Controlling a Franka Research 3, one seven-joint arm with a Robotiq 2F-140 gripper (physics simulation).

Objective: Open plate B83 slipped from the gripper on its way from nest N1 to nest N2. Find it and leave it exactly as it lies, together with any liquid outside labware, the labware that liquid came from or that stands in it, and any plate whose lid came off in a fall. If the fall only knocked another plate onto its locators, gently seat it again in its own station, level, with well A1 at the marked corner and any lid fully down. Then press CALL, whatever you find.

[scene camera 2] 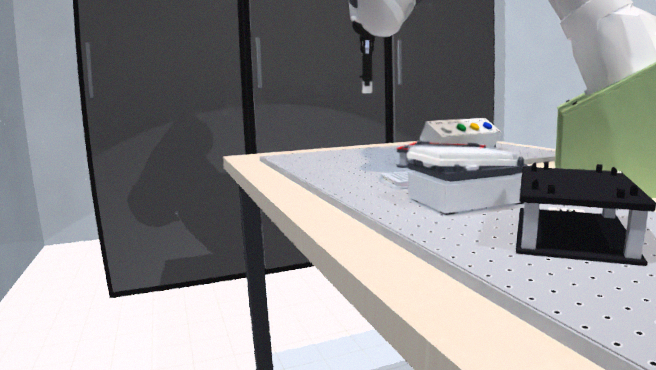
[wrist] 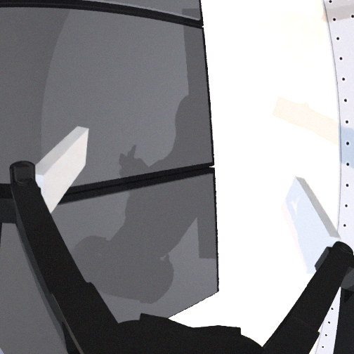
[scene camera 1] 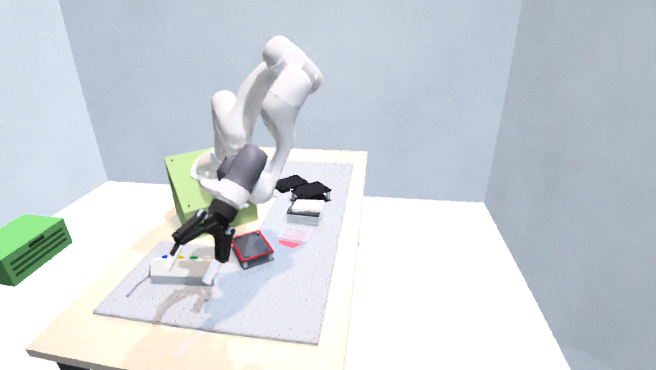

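Observation:
My gripper (scene camera 1: 192, 266) (scene camera 2: 367, 87) (wrist: 190, 170) is open and empty, raised in front of the button box (scene camera 1: 182, 272) (scene camera 2: 460, 131). The box has blue, yellow, green and grey buttons; their labels are unreadable. A clear pinkish plate (scene camera 1: 296, 234) (scene camera 2: 395, 179) lies on the perforated board, beside a flat red-pink patch (scene camera 1: 291, 244). A white-topped plate (scene camera 1: 308, 205) (scene camera 2: 462, 156) sits slightly tilted on a pale block station (scene camera 1: 304, 217) (scene camera 2: 462, 192). A red-rimmed station (scene camera 1: 252, 246) stands near the box. Plate names, well A1 and lid fit cannot be read.
Two black nests (scene camera 1: 311, 190) (scene camera 1: 291, 182) stand at the back; one black nest (scene camera 2: 585, 185) shows large in the second scene view. The green arm base (scene camera 1: 185, 182) (scene camera 2: 605, 135) stands beside the board. Dark cabinets (scene camera 2: 165, 150) (wrist: 125, 90) stand beyond the table. A green box (scene camera 1: 35, 245) is at the left.

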